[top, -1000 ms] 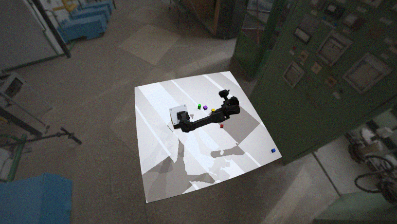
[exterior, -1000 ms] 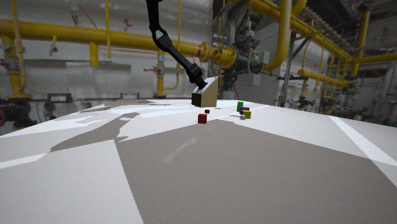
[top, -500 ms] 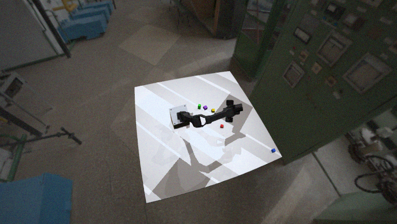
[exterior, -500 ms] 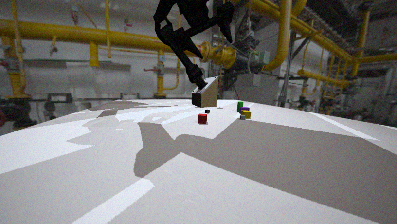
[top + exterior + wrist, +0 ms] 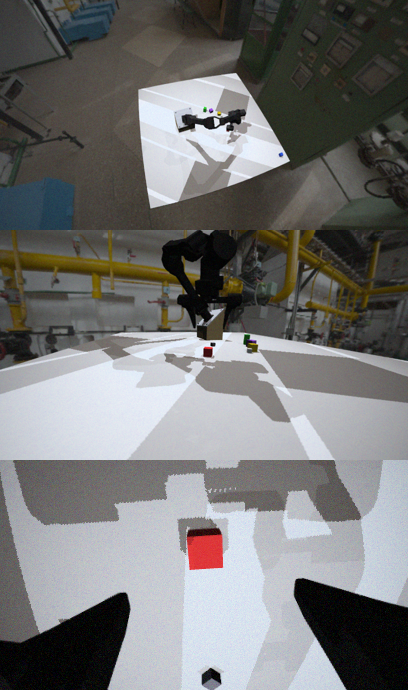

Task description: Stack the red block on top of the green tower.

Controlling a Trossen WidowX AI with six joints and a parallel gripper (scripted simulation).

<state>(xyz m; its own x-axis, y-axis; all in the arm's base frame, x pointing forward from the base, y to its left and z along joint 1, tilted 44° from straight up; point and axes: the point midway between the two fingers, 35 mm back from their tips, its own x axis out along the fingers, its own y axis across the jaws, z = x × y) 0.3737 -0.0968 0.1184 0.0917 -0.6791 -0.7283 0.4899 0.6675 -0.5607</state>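
My gripper tip is now 70 mm above the red block. The rest, counted from my gripper tip: yellow block (200 mm to the left, 70 mm below, 10 mm behind); small black block (140 mm behind, 80 mm to the left, 80 mm below); purple block (260 mm to the left, 80 mm behind, 70 mm below).
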